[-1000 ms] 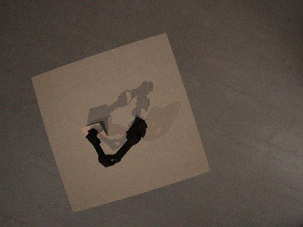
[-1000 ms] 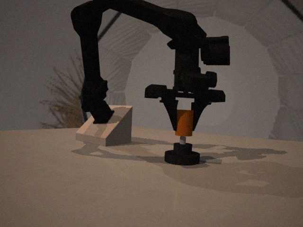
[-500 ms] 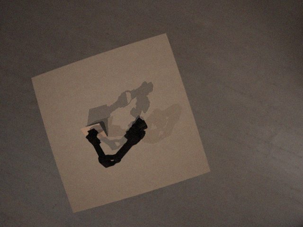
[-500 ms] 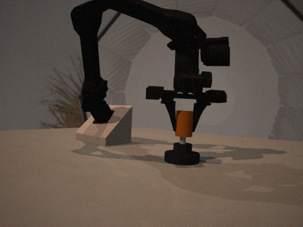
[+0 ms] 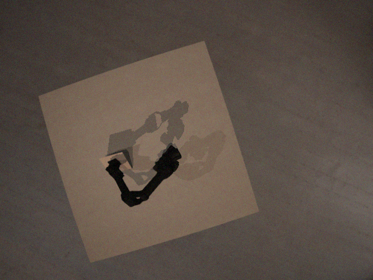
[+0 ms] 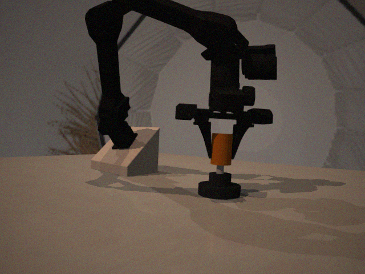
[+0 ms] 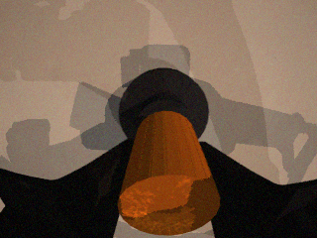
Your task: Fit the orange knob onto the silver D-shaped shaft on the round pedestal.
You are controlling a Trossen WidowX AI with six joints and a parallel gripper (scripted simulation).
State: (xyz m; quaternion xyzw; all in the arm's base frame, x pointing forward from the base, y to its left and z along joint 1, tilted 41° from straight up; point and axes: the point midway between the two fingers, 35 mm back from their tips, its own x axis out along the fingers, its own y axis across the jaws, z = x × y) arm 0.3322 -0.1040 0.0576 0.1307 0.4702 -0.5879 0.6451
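The orange knob lies 3 cm above my gripper tip. The rest, counted from my gripper tip: black round pedestal (4 cm below).
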